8 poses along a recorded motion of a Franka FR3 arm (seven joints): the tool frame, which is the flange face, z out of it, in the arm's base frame.
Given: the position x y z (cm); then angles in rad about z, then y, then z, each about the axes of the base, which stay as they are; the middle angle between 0 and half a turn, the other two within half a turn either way.
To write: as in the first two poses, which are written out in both.
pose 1, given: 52.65 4.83 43.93 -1.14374 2.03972 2.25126
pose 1, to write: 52.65 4.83 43.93 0.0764 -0.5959 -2.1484
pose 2, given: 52.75 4.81 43.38 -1.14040 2.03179 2.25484
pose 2, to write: 52.75 4.81 43.38 0.0824 -0.6016 -2.1407
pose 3, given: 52.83 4.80 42.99 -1.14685 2.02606 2.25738
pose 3, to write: 52.83 4.80 42.99 0.0781 -0.6057 -2.1351
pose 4, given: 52.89 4.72 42.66 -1.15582 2.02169 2.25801
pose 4, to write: 52.89 4.72 42.66 0.0715 -0.6077 -2.1303
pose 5, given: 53.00 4.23 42.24 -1.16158 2.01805 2.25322
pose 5, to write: 53.00 4.23 42.24 0.0712 -0.6049 -2.1244
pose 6, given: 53.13 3.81 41.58 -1.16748 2.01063 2.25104
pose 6, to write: 53.13 3.81 41.58 0.0716 -0.6054 -2.1151
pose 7, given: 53.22 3.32 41.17 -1.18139 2.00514 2.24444
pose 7, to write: 53.22 3.32 41.17 0.0654 -0.6015 -2.1065
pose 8, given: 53.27 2.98 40.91 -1.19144 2.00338 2.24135
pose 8, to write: 53.27 2.98 40.91 0.0584 -0.5994 -2.1034
